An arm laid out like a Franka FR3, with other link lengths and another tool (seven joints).
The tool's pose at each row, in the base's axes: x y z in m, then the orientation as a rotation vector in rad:
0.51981, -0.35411, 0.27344, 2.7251, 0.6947, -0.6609
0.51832, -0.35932, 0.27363, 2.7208, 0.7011, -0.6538
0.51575, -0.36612, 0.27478, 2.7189, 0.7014, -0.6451
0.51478, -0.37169, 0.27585, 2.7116, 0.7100, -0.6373
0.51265, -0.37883, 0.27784, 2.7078, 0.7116, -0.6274
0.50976, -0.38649, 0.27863, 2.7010, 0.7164, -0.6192
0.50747, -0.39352, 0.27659, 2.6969, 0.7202, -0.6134
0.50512, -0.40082, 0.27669, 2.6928, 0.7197, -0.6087
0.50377, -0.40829, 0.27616, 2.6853, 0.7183, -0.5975
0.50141, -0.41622, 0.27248, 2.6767, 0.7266, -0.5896
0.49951, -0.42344, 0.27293, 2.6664, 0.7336, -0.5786
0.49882, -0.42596, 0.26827, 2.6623, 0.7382, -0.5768
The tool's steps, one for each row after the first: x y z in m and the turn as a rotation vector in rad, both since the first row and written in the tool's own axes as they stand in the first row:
-0.00329, 0.00373, 0.00217, -0.0061, 0.0035, -0.0033
-0.00850, 0.00839, 0.00445, -0.0109, 0.0081, -0.0023
-0.01195, 0.01279, 0.00580, -0.0198, 0.0113, -0.0071
-0.01736, 0.01808, 0.00731, -0.0266, 0.0161, -0.0067
-0.02299, 0.02327, 0.01032, -0.0354, 0.0193, -0.0088
-0.02653, 0.02786, 0.01534, -0.0409, 0.0218, -0.0106
-0.03126, 0.03293, 0.01862, -0.0463, 0.0231, -0.0095
-0.03497, 0.03856, 0.02214, -0.0570, 0.0270, -0.0069
-0.03812, 0.04368, 0.02891, -0.0671, 0.0300, -0.0115
-0.04264, 0.04895, 0.03170, -0.0797, 0.0340, -0.0147
-0.04190, 0.05016, 0.03685, -0.0837, 0.0343, -0.0177

